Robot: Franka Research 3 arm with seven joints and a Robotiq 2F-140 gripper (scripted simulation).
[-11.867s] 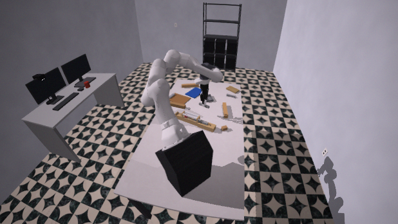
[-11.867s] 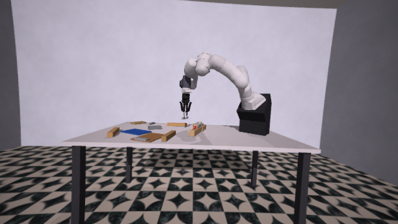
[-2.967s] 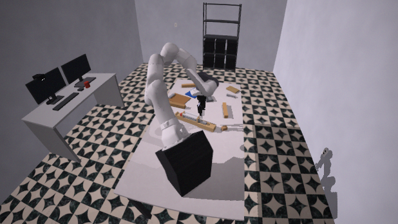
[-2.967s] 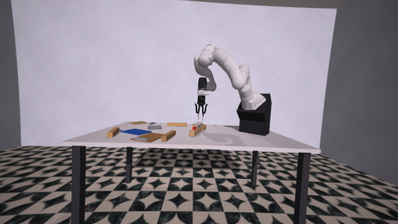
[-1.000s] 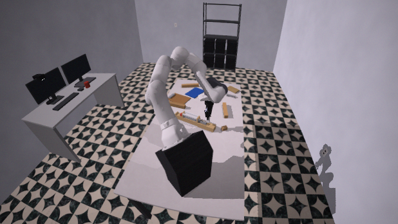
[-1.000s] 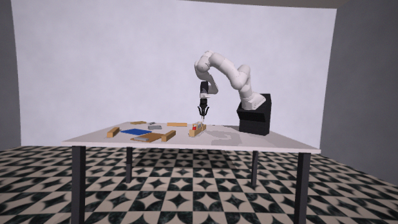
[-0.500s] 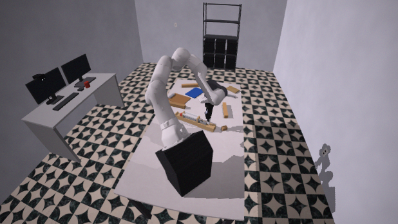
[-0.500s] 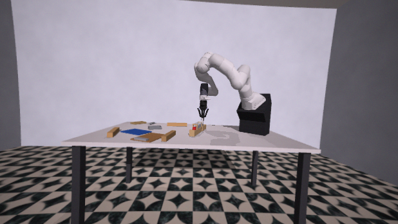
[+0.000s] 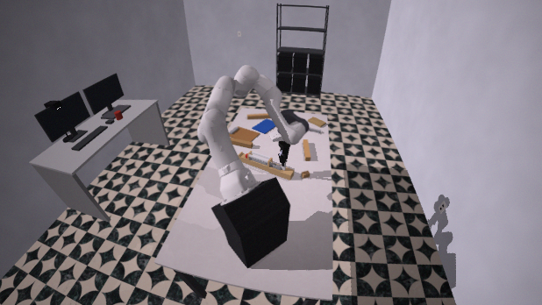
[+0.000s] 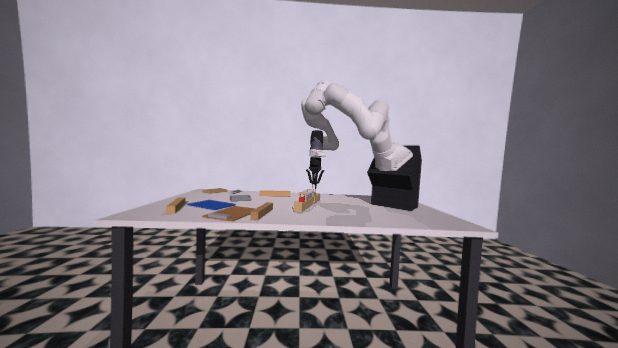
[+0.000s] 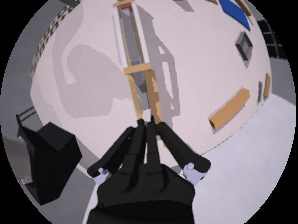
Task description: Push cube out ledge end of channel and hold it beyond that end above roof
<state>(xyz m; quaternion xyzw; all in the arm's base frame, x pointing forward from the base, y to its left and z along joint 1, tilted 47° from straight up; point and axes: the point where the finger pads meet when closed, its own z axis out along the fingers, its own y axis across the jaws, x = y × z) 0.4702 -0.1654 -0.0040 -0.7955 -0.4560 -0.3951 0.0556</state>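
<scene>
The red cube lies 26 cm to the left of my hand, 9 cm ahead of it and 3 cm below it. Also, from my hand: grey rod 7 cm to the left, 3 cm below, 2 cm ahead; small wooden block 15 cm to the right, 7 cm below, 1 cm ahead; wooden channel 17 cm to the left, 6 cm ahead, 3 cm below.
</scene>
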